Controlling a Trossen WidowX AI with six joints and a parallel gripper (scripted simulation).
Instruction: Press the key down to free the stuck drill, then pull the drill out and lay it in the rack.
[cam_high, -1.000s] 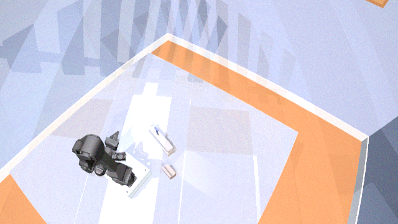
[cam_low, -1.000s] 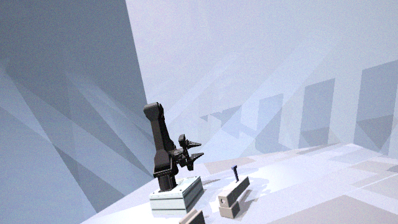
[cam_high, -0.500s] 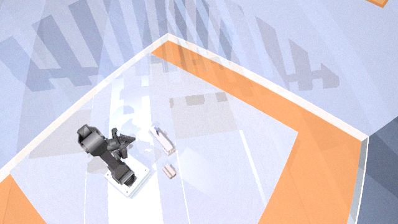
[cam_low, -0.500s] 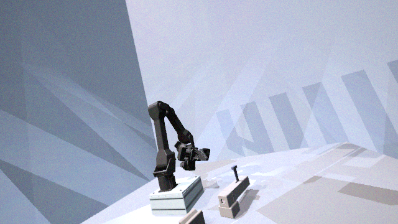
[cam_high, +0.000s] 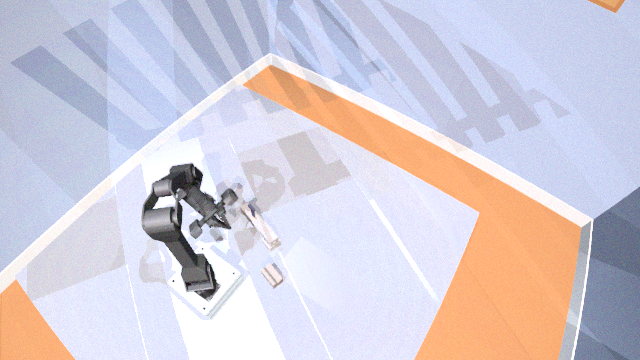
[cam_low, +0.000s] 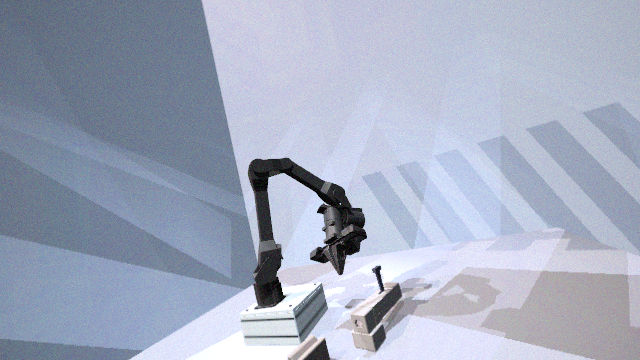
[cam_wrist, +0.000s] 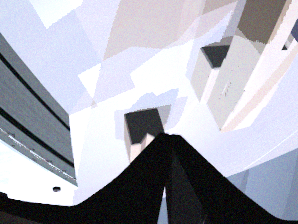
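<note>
Right now my gripper tip is 10 cm short of the blue key, 2 cm to the left of it and 2 cm above it. From my gripper tip the other things lie so: rack: 18 cm to the right, 9 cm below, 4 cm behind; then pale drill cylinder: 8 cm ahead, 7 cm to the right, 6 cm below; then block: 9 cm ahead, 7 cm below, 5 cm to the right.
</note>
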